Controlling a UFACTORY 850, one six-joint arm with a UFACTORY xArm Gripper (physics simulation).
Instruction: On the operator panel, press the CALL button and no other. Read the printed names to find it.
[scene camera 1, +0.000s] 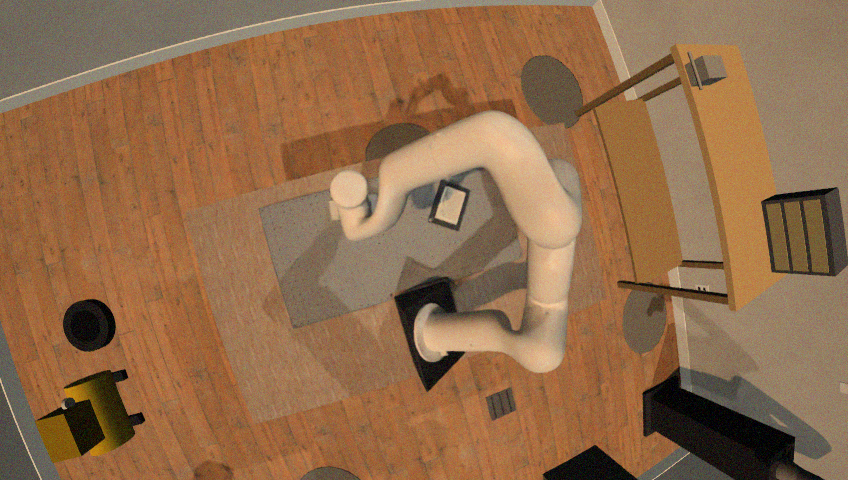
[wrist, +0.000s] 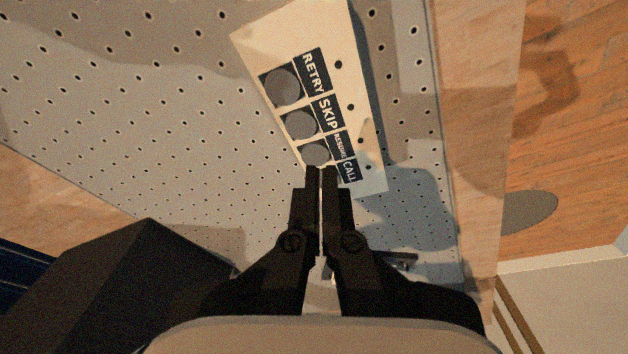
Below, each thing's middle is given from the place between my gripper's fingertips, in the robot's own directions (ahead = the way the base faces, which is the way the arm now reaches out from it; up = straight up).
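My hand is 1 cm short of the operator panel (wrist: 321, 49), and my hand is 8 cm above the panel.
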